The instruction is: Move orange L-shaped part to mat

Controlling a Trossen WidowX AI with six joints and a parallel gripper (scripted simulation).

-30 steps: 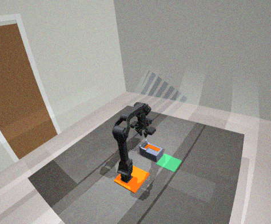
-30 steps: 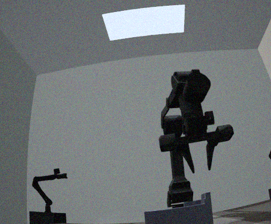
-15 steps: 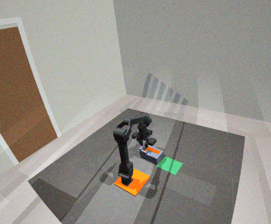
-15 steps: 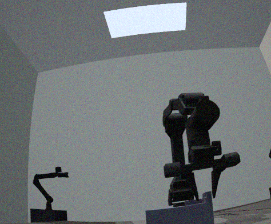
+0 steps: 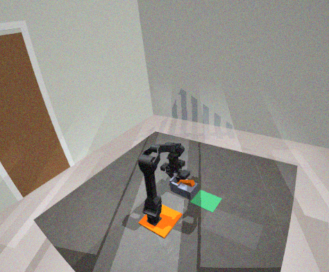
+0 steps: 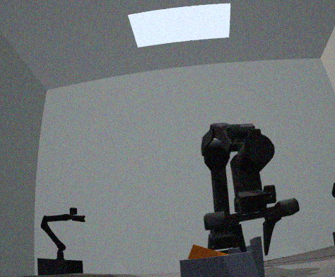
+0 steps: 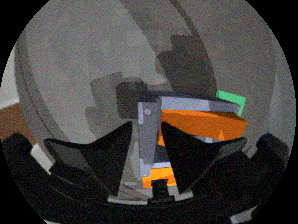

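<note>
My gripper tip is now 1 cm past the orange L-shaped part and 6 cm to the left of it. Also, from my gripper tip: tray wall (3 cm ahead, 10 cm to the right); then green mat (2 cm behind, 22 cm to the right, 6 cm below).
</note>
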